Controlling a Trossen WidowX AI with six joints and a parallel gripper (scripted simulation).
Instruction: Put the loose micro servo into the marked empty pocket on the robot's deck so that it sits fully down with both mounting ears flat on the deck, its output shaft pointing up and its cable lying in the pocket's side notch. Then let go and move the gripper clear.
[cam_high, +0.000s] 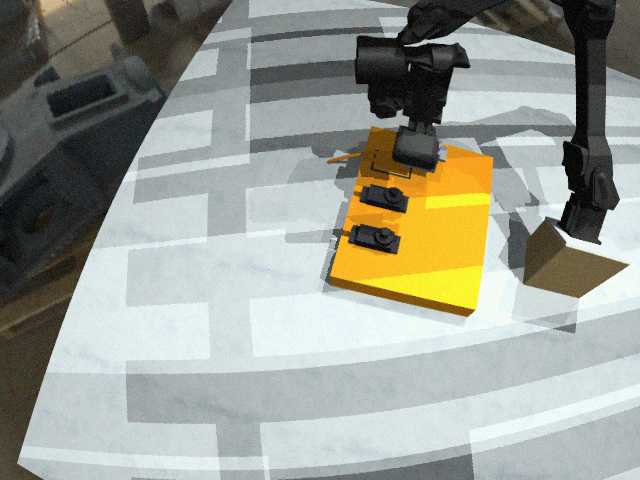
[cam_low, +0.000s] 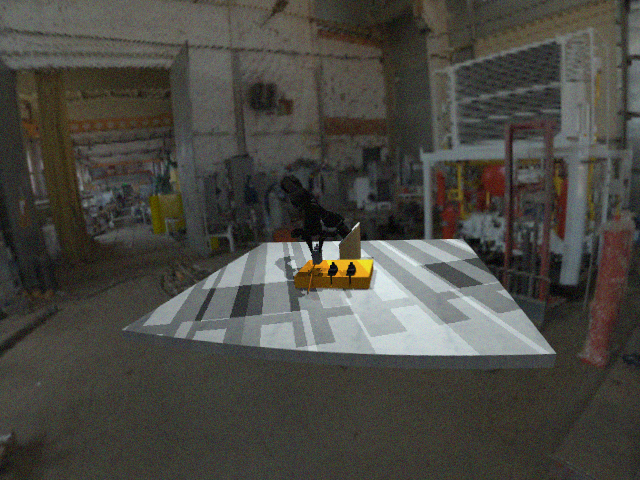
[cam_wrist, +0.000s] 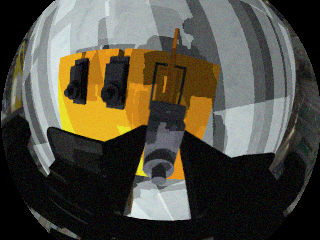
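The orange deck lies 10 cm below my gripper tip, 8 cm to the left of it and 7 cm behind it.
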